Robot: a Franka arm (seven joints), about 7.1 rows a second.
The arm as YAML. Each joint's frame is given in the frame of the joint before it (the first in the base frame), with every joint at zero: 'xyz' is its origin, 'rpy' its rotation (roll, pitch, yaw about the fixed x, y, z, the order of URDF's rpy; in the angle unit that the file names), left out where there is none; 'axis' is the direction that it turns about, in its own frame. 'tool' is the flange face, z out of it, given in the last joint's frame.
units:
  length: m
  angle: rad
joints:
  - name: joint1
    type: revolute
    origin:
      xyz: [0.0, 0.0, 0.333]
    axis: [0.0, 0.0, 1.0]
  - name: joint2
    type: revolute
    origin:
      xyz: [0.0, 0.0, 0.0]
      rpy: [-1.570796, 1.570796, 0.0]
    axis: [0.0, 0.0, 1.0]
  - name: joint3
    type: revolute
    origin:
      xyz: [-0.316, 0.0, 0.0]
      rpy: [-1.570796, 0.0, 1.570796]
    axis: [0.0, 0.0, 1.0]
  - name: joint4
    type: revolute
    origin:
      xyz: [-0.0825, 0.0, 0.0]
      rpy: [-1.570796, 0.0, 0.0]
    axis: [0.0, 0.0, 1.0]
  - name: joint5
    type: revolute
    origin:
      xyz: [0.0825, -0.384, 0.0]
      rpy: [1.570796, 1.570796, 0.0]
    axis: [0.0, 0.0, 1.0]
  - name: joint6
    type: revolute
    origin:
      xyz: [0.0, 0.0, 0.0]
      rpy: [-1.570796, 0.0, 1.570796]
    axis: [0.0, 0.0, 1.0]
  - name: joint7
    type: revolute
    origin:
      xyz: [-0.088, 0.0, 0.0]
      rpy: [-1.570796, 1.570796, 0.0]
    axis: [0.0, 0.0, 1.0]
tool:
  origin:
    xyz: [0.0, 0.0, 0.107]
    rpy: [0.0, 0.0, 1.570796]
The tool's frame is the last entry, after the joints.
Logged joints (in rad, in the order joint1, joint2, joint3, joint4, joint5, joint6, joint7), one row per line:
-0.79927, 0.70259, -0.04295, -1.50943, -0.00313, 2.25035, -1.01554
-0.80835, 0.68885, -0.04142, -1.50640, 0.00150, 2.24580, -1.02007
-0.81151, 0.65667, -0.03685, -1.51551, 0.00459, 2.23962, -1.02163
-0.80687, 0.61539, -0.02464, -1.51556, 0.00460, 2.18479, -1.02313
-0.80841, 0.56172, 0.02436, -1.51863, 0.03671, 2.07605, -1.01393
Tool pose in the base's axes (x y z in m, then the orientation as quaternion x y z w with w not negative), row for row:
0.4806, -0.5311, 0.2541, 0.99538, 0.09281, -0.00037, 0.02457
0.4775, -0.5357, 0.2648, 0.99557, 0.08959, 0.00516, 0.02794
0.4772, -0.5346, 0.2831, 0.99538, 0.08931, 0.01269, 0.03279
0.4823, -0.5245, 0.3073, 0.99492, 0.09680, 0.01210, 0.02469
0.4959, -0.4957, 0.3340, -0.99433, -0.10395, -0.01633, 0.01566
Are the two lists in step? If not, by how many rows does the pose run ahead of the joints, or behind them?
They are in step.
